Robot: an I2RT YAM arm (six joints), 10 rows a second.
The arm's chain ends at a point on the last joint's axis. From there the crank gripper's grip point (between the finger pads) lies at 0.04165 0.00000 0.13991 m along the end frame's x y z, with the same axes.
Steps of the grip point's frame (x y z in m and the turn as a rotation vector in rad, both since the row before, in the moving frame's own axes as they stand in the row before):
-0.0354, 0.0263, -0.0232, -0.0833, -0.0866, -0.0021
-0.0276, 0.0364, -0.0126, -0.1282, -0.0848, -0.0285
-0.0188, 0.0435, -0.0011, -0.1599, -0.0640, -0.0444
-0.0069, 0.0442, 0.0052, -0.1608, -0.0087, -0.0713
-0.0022, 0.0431, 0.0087, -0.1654, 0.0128, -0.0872
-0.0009, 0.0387, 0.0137, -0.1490, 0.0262, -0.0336
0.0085, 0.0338, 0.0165, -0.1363, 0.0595, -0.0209
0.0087, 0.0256, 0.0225, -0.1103, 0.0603, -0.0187
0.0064, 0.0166, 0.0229, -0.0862, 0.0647, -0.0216
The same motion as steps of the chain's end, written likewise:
-0.0232, 0.0146, -0.0258, -0.0833, -0.0866, -0.0021
-0.0159, 0.0193, -0.0145, -0.1282, -0.0848, -0.0285
-0.0103, 0.0227, -0.0018, -0.1599, -0.0640, -0.0444
-0.0064, 0.0247, 0.0064, -0.1608, -0.0087, -0.0713
-0.0048, 0.0238, 0.0109, -0.1654, 0.0128, -0.0872
-0.0049, 0.0195, 0.0163, -0.1490, 0.0262, -0.0336
0.0001, 0.0159, 0.0205, -0.1363, 0.0595, -0.0209
0.0002, 0.0112, 0.0261, -0.1103, 0.0603, -0.0187
-0.0027, 0.0057, 0.0264, -0.0862, 0.0647, -0.0216

